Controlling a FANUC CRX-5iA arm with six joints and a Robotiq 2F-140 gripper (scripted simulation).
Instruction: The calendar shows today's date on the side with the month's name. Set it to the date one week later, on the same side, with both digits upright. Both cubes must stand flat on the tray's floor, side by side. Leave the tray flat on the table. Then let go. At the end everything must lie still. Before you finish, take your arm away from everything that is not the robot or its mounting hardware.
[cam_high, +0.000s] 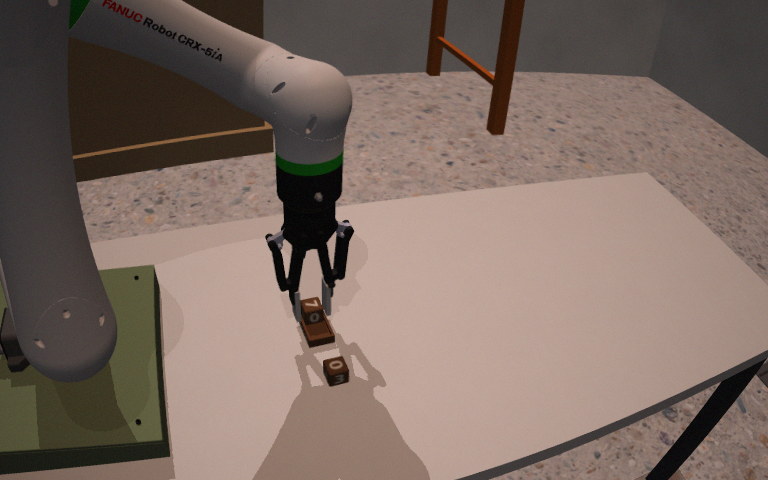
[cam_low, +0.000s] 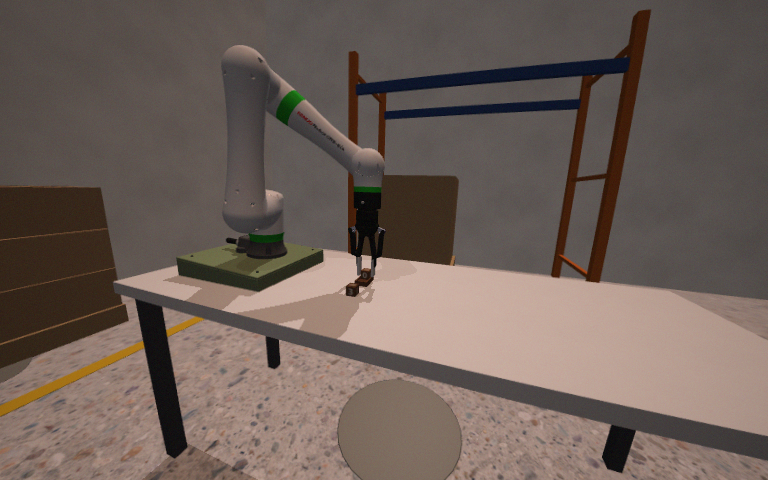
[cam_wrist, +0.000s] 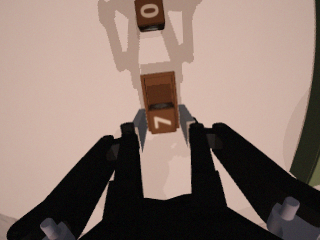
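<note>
My gripper is now 40 mm above the brown tray and 20 mm to the left of it.
</note>
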